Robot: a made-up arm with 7 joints.
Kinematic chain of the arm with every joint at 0, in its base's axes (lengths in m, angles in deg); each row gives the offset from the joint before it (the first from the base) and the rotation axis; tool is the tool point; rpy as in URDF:
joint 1: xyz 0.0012 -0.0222 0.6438 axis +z
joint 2: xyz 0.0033 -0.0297 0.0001 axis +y
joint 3: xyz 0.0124 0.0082 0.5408 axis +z
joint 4: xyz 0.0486 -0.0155 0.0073 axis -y
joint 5: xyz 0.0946 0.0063 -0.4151 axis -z
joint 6: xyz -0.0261 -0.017 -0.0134 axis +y
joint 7: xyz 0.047 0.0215 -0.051 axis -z
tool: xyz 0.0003 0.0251 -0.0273 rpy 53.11 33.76 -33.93
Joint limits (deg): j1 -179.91..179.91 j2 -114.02..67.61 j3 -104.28..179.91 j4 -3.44..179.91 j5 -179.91..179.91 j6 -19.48..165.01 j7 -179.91..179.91
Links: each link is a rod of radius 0.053 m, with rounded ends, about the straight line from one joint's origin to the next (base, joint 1, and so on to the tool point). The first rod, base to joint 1, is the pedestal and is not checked.
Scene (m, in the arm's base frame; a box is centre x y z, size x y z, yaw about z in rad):
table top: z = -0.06
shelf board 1: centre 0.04 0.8 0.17 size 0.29 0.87 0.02 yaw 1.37
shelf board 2: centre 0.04 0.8 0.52 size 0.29 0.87 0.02 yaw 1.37
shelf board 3: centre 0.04 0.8 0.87 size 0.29 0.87 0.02 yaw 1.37
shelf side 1: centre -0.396 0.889 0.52 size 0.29 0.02 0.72 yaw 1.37
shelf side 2: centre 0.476 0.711 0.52 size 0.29 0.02 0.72 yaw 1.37
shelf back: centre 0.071 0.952 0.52 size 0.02 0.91 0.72 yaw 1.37
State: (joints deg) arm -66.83 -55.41 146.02 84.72 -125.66 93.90 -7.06
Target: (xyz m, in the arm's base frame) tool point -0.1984 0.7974 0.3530
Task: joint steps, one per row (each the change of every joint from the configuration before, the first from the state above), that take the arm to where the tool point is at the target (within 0.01 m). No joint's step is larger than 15 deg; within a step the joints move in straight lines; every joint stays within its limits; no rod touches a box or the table.
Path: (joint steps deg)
1: 5.52 7.35 0.81 -14.68 4.06 1.32 -0.66
2: 5.53 7.35 0.81 -14.68 4.05 1.32 -0.65
3: 5.52 7.35 0.81 -14.68 4.06 1.32 -0.66
4: 1.20 -12.59 5.35 8.63 -3.35 -2.41 0.82
5: 1.20 -12.59 5.35 8.62 -3.36 -2.41 0.81
6: 1.20 -12.59 5.35 8.62 -3.35 -2.41 0.82
7: -4.02 -3.17 -1.72 10.32 -2.47 -0.45 0.41
8: -4.01 -3.17 -1.72 10.32 -2.48 -0.44 0.41
9: -4.02 -3.17 -1.71 10.32 -2.47 -0.45 0.41

